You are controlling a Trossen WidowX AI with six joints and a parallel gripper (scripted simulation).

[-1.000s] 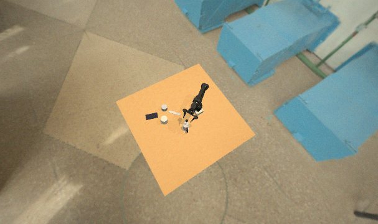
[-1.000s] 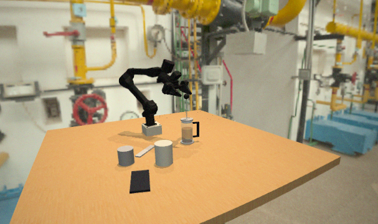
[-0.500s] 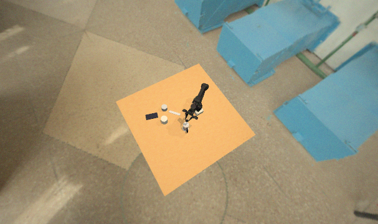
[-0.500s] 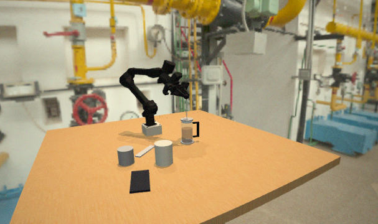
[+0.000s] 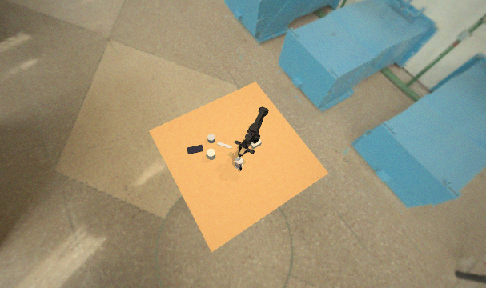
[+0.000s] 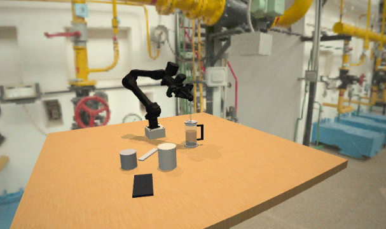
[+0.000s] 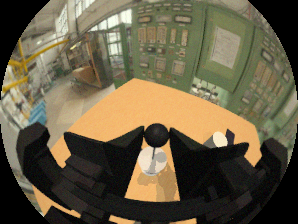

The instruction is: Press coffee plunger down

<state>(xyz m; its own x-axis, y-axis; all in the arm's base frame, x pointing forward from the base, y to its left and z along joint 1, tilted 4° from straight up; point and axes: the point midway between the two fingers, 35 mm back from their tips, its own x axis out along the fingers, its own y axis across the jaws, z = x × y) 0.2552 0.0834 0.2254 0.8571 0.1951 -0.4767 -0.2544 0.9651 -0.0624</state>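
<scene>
The glass coffee press is 130 mm below my gripper tip and 10 mm to the left of it. The rest, counted from my gripper tip: flat silver bar (260 mm below, 250 mm to the right, 40 mm behind); grey cylinder (380 mm to the right, 230 mm below, 20 mm ahead).
</scene>
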